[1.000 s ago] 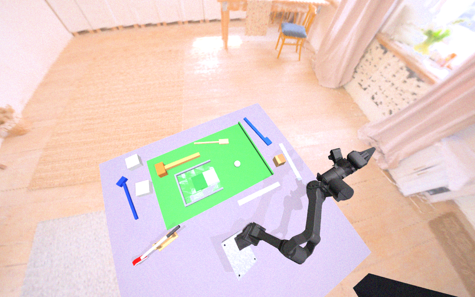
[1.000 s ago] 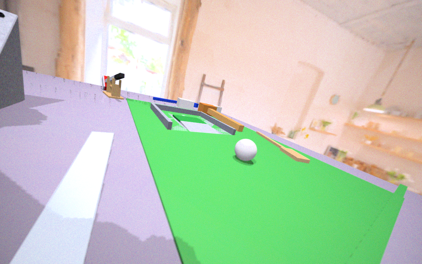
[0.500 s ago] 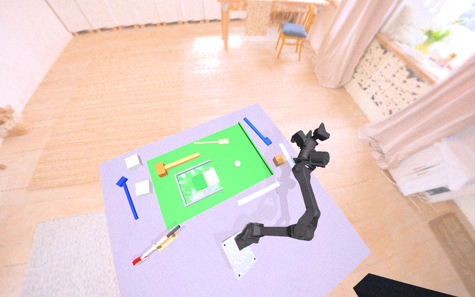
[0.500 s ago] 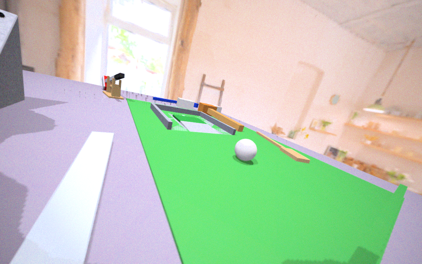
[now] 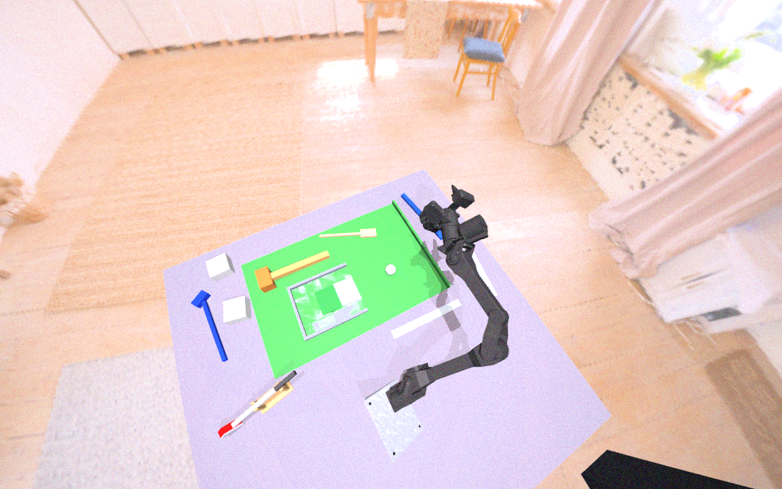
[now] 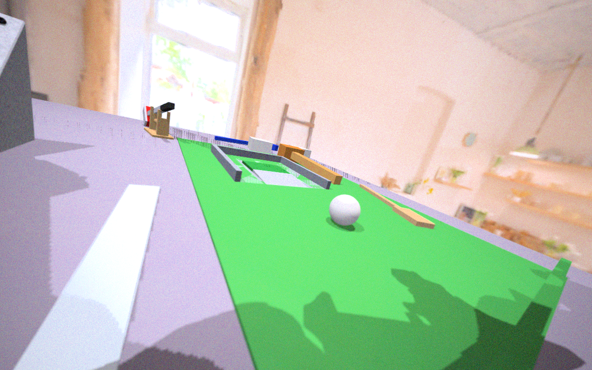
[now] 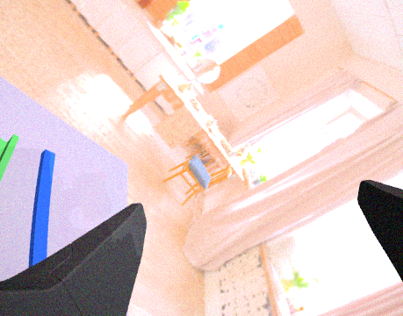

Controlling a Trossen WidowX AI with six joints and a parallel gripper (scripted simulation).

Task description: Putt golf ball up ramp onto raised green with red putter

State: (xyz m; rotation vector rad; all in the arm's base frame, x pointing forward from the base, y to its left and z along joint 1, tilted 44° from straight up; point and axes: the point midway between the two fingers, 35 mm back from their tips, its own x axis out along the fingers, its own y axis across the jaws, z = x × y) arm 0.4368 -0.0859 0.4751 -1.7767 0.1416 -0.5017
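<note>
Now: gripper tip 30 cm past the wooden stand, 77 cm to the right of it and 30 cm above it. Also, from my gripper tip: red putter: 31 cm behind, 81 cm to the left, 27 cm below; then white golf ball: 6 cm behind, 21 cm to the left, 30 cm below; then orange cube: 17 cm behind, 6 cm to the right, 30 cm below.
</note>
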